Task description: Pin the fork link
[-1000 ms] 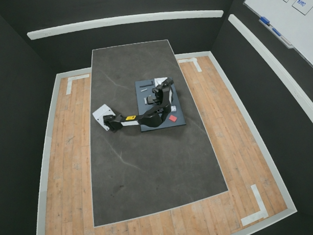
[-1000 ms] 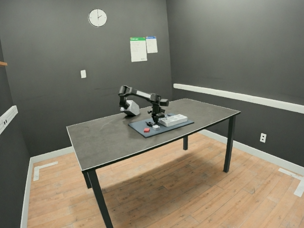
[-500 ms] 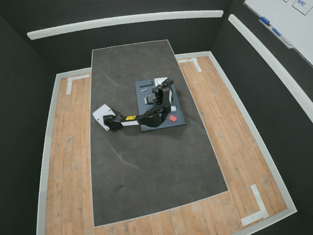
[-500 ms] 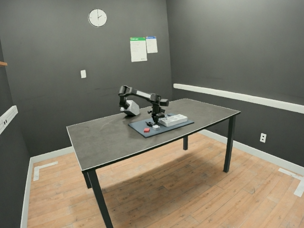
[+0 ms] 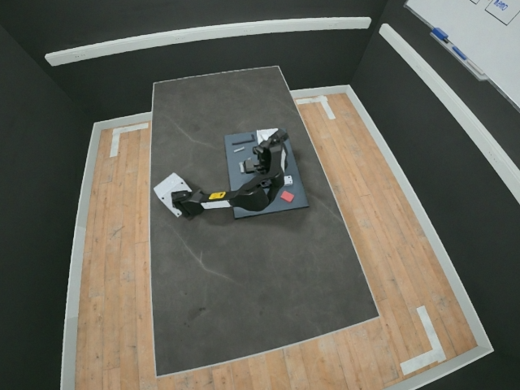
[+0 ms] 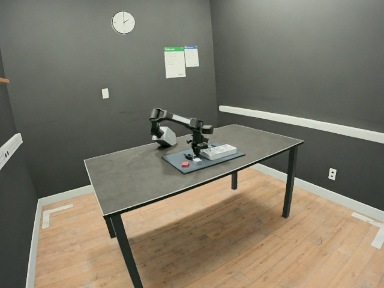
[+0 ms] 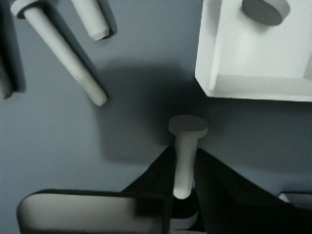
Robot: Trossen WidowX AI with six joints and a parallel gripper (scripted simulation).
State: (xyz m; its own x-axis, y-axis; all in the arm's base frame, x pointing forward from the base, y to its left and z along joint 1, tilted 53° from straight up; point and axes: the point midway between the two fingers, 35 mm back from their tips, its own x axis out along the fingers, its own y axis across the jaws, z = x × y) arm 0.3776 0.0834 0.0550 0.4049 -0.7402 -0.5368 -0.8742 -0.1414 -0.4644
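The eye plate lies 60 mm to the right of my hand and 30 mm below it. Round my hand: grey block: 80 mm to the right, 80 mm ahead, 20 mm below; red block: 150 mm to the right, 40 mm below, 40 mm ahead; blue-grey mat: 50 mm below, 40 mm to the left, 10 mm ahead.
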